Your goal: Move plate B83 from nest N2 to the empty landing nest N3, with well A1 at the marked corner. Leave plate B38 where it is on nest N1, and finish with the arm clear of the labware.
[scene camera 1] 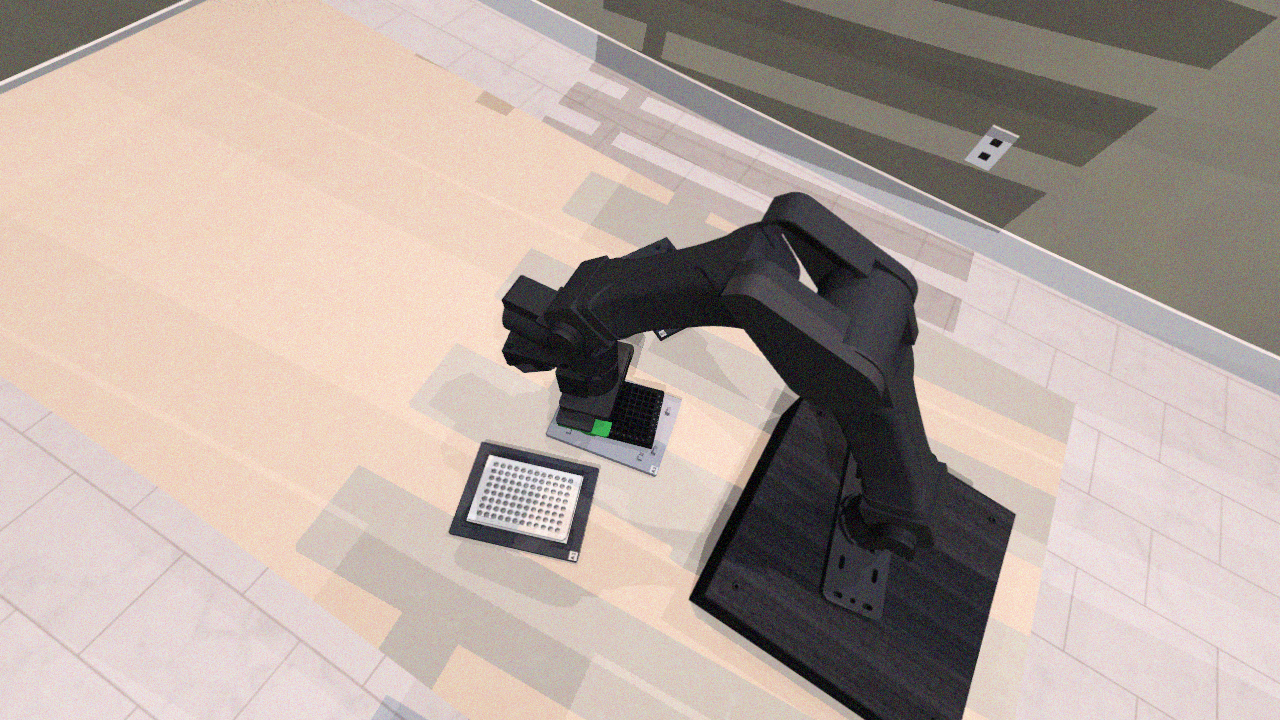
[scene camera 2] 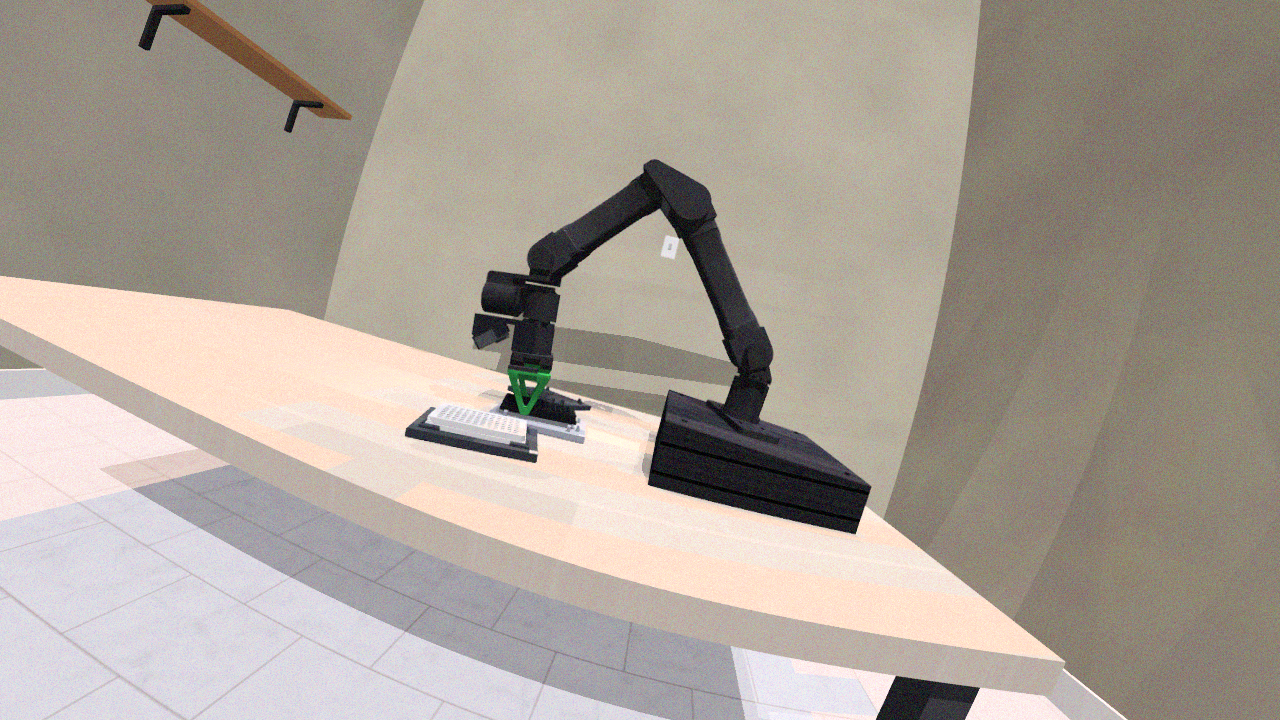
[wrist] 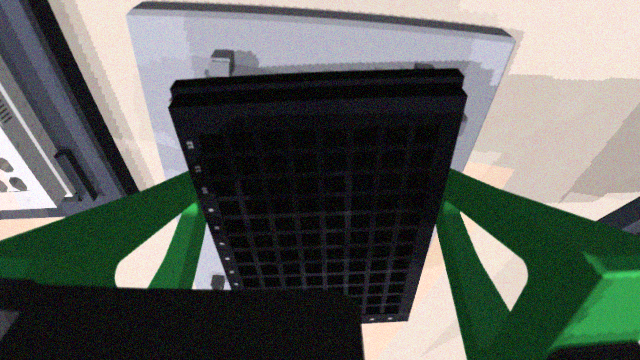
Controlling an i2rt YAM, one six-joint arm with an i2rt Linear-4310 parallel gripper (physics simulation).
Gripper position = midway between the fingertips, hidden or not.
My gripper shows in scene camera 1 [599, 406], in scene camera 2 [526, 409] and in the wrist view [320, 180]. A black tray shows in scene camera 1 [635, 415], in scene camera 2 and in the wrist view. A white well plate shows in scene camera 1, in scene camera 2 [451, 418] and in the wrist view. The same spot on the black tray: [wrist: 333, 180] is [scene camera 2: 524, 400]. The same spot on the white well plate: [wrist: 40, 182] is [scene camera 1: 572, 474].
